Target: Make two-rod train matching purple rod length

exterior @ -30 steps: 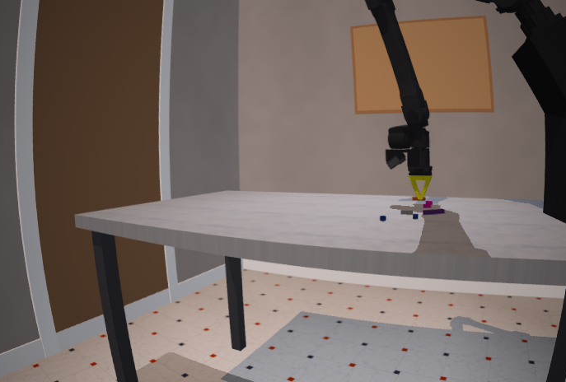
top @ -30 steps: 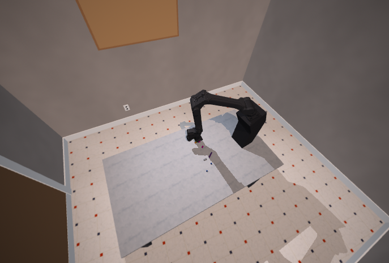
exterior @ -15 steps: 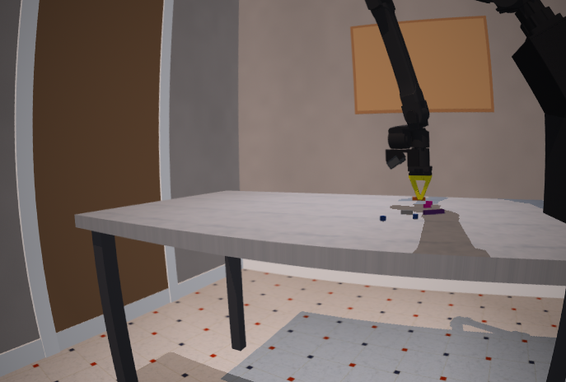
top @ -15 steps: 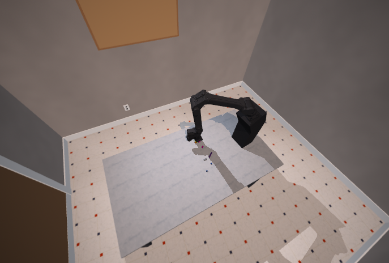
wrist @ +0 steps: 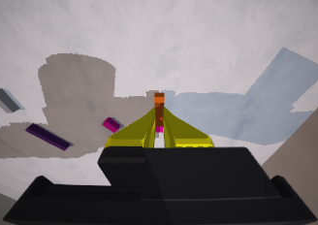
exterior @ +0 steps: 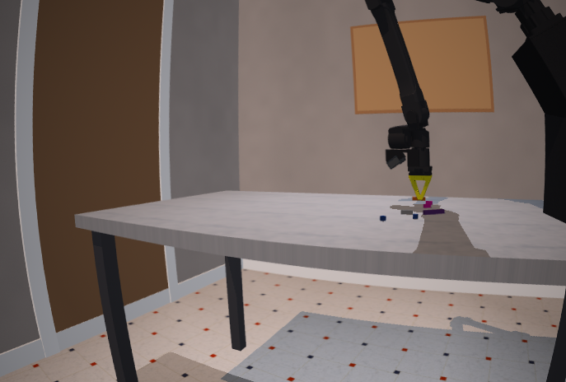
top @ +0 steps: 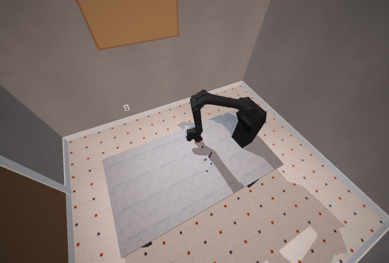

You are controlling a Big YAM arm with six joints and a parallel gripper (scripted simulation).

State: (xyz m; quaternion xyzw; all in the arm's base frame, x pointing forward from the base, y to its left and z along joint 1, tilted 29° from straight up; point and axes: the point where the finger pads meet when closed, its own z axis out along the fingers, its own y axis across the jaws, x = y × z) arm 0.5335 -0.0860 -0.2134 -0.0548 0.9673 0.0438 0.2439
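My gripper is now 1 cm above the orange rod. Round my hand: grey rod 2 cm behind, 20 cm to the left, 2 cm below; then purple rod 8 cm behind, 17 cm to the left, 2 cm below.
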